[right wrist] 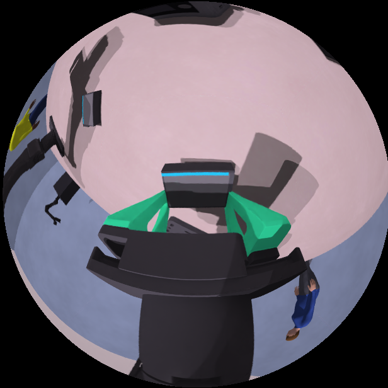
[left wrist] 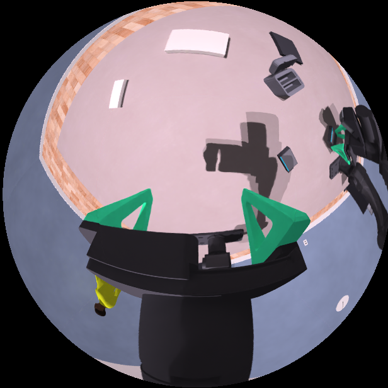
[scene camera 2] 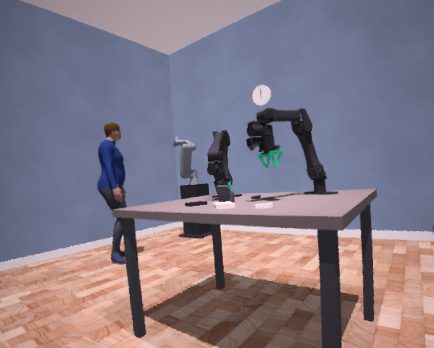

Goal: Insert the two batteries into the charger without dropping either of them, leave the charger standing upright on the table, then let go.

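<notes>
The grey charger stands upright on the table with its lid open; its slots look empty in the left wrist view. My right gripper is shut on a dark battery with a blue stripe, held by its sides above the table, apart from the charger. The other battery lies on the table, near the shadow of the left arm. My left gripper is open and empty, high above the table.
A flat black box lies beside the charger. A large white block and a small white block lie on the table. A dark shape at the top edge of the right wrist view is cut off.
</notes>
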